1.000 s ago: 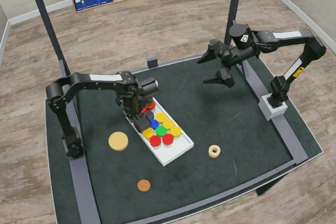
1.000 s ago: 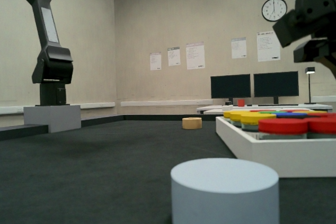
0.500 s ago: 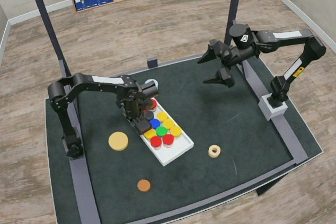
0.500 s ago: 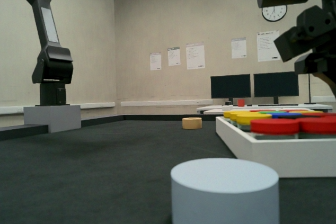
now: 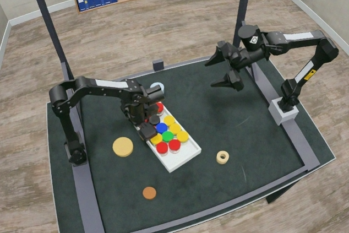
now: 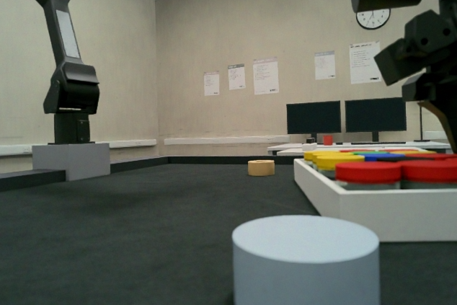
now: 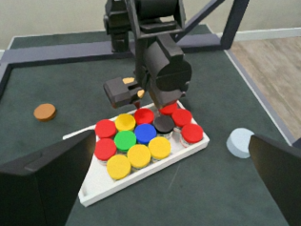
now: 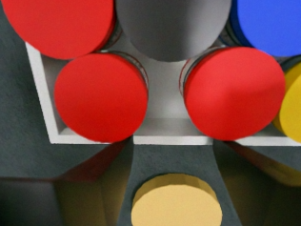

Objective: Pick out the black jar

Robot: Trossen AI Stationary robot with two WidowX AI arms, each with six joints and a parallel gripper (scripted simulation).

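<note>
Now: the black jar 7 cm to the left of my right hand, 4 cm below it and 3 cm behind it. From my right hand the other things lie so: yellow jar (12 cm to the left, 4 cm below, 1 cm behind); blue jar (8 cm to the left, 4 cm below, 1 cm ahead); tan disc (9 cm to the right, 6 cm below, 4 cm ahead).
</note>
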